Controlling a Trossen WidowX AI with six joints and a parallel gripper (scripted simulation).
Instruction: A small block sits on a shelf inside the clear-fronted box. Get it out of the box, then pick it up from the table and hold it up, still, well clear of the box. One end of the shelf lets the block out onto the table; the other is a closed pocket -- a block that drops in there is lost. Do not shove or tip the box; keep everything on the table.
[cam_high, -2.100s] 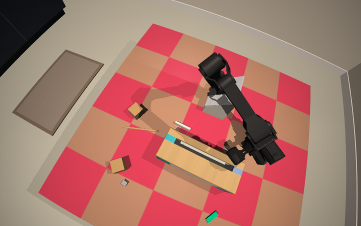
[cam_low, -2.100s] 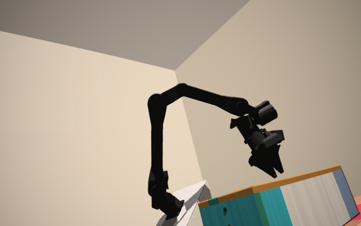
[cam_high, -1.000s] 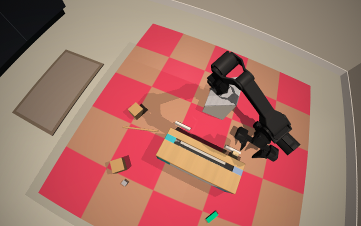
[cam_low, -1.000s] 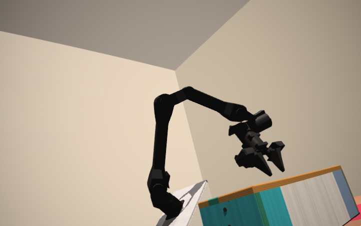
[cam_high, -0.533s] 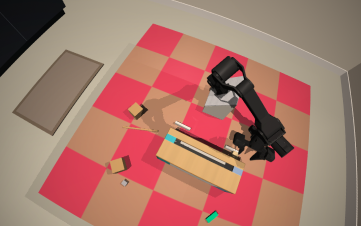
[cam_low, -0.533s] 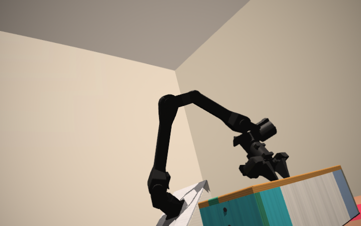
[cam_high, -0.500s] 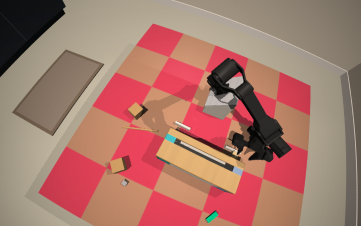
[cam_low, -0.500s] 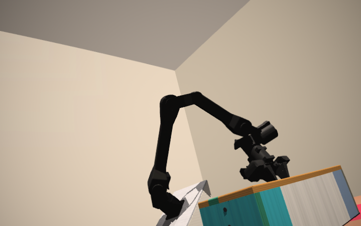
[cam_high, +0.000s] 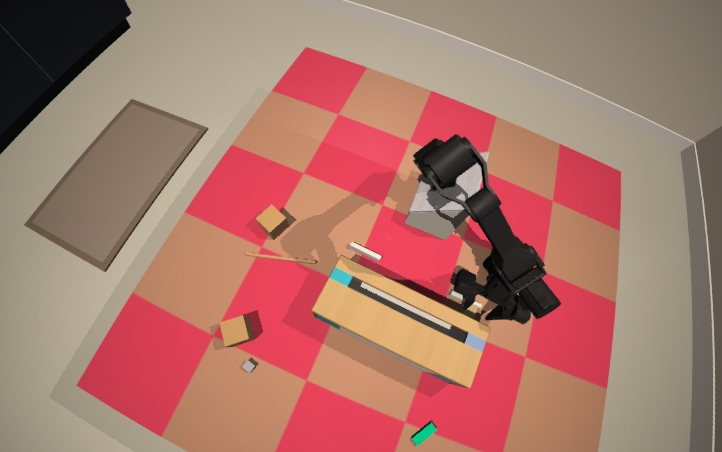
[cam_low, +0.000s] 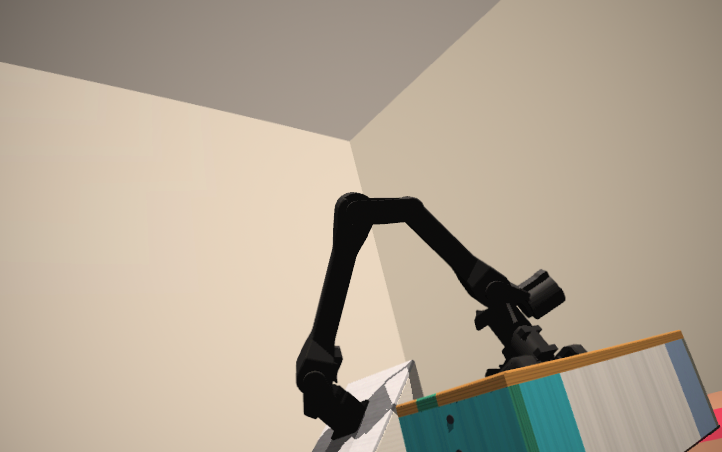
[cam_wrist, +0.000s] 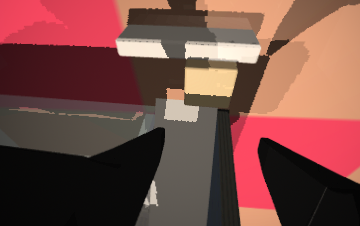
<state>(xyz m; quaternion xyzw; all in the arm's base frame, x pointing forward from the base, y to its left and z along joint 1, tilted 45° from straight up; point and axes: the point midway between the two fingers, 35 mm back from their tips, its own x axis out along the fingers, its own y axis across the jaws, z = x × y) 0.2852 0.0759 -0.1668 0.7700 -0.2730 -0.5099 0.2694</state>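
My gripper tip is 1 cm past the tan block and 5 cm above it. From my gripper tip the other things lie so: box (4 cm ahead, 18 cm to the right); thin wooden stick (1 cm ahead, 52 cm to the right, 6 cm below); green block (31 cm ahead, 4 cm to the right, 6 cm below).
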